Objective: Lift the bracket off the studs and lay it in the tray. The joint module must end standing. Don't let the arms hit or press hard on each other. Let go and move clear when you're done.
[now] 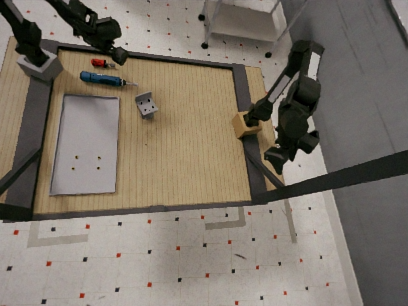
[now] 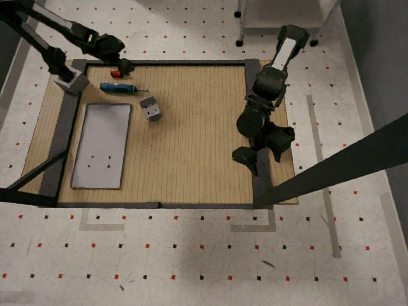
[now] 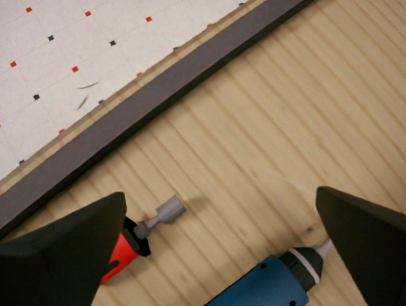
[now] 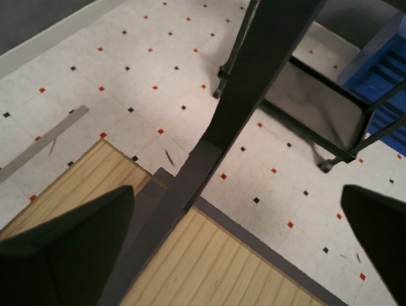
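Observation:
The grey bracket has a raised flange and a holed plate, and sits on the joint module right of the tray. Part of the grey joint module shows below the bracket; it looks upright, but the studs are too small to tell clearly. The shallow grey tray holds several small brass-coloured pieces. My left gripper is open and empty above the table's back left, near the tools. My right gripper is open and empty above the table's right edge, far from the bracket.
A red-handled tool and a blue driver lie behind the tray. Dark rails frame the table. A dark beam crosses near the right front corner.

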